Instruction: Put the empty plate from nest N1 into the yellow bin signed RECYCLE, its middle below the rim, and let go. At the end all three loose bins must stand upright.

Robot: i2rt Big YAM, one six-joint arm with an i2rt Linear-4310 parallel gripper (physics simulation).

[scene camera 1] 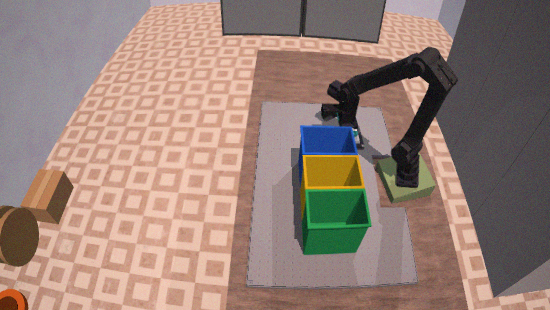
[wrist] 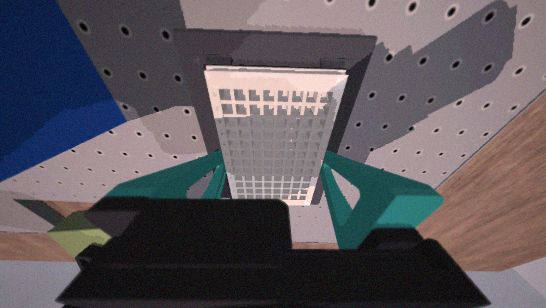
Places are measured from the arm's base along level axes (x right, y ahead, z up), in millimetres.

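Where they show: gripper, fingertip midpoint: (wrist: 273,154); arm's base at its link origin: (scene camera 1: 407,174).
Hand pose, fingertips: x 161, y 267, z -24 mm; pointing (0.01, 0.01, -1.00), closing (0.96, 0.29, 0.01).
Note:
Each offset is from my fingertips to the top centre of the thing. Level surfaces: height alone.
The empty plate @[dy +4, dx -1, dz +14 mm] (wrist: 272,135) is white with a grid of square wells. It lies flat in a dark nest @[dy +4, dx -2, dz +2 mm] (wrist: 280,44); no N1 label is readable. My gripper (wrist: 273,154) (scene camera 1: 349,125) is low over the nest, with its teal fingers against the plate's two long sides, shut on it. In the scene view the blue bin partly hides the fingers and plate. The yellow bin @[dy +23, dx -339, dz +167 mm] (scene camera 1: 332,171) stands upright between the blue bin @[dy +56, dx -210, dz +167 mm] (scene camera 1: 327,140) (wrist: 45,75) and the green bin @[dy -10, dx -467, dz +167 mm] (scene camera 1: 336,207), both upright. No RECYCLE sign is readable.
The three bins stand in a close row on the grey perforated board @[dz -12 mm] (scene camera 1: 280,270) (wrist: 410,155). My arm's base stands on a light green block (scene camera 1: 422,182) (wrist: 80,232) at the right. A tall dark panel (scene camera 1: 500,125) rises beyond the table's right edge.

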